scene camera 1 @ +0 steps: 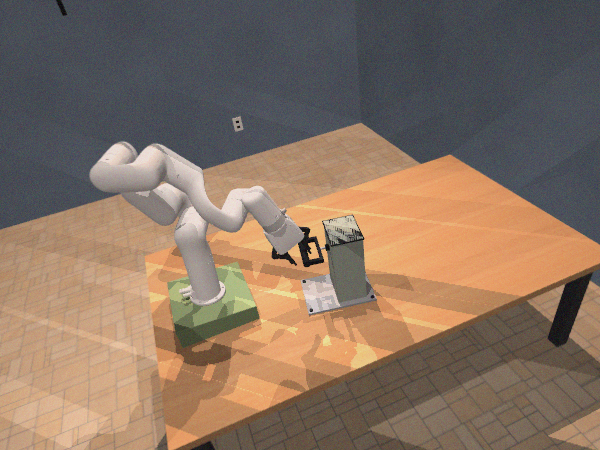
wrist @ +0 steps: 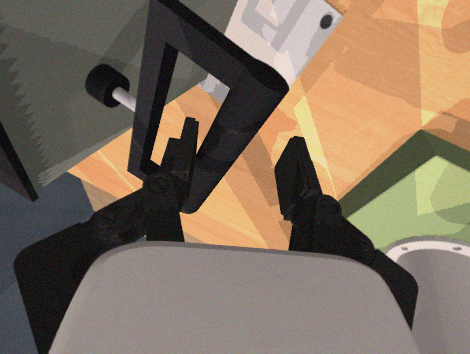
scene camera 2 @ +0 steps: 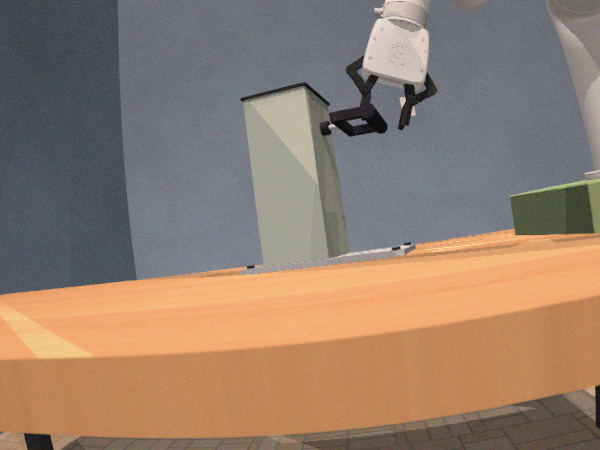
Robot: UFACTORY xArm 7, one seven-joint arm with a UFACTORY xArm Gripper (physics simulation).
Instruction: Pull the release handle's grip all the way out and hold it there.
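The release handle is a black rectangular frame [scene camera 1: 314, 262] [scene camera 2: 348, 113] [wrist: 155, 75], with a thick round grip bar [scene camera 2: 375, 119] [wrist: 227, 125] on its outer side. A short stretch of pale rod [scene camera 2: 332, 127] [wrist: 123, 98] joins it to a black collar [scene camera 2: 325, 128] [wrist: 106, 84] on the grey-green column [scene camera 1: 348, 270] [scene camera 2: 285, 190]. My gripper [scene camera 1: 300, 256] [scene camera 2: 385, 118] [wrist: 241, 145] is open. In the wrist view one finger overlaps the frame's opening beside the grip's near end, and the other is apart on the outer side. Contact with the grip cannot be told.
The column stands on a light metal base plate [scene camera 1: 317, 295] [scene camera 2: 370, 253] [wrist: 310, 45] with dark bolts, on the wooden table [scene camera 1: 425, 210] [scene camera 2: 300, 310]. The arm's green base block [scene camera 1: 220, 320] [scene camera 2: 540, 212] [wrist: 425, 187] stands on the handle's side of the column.
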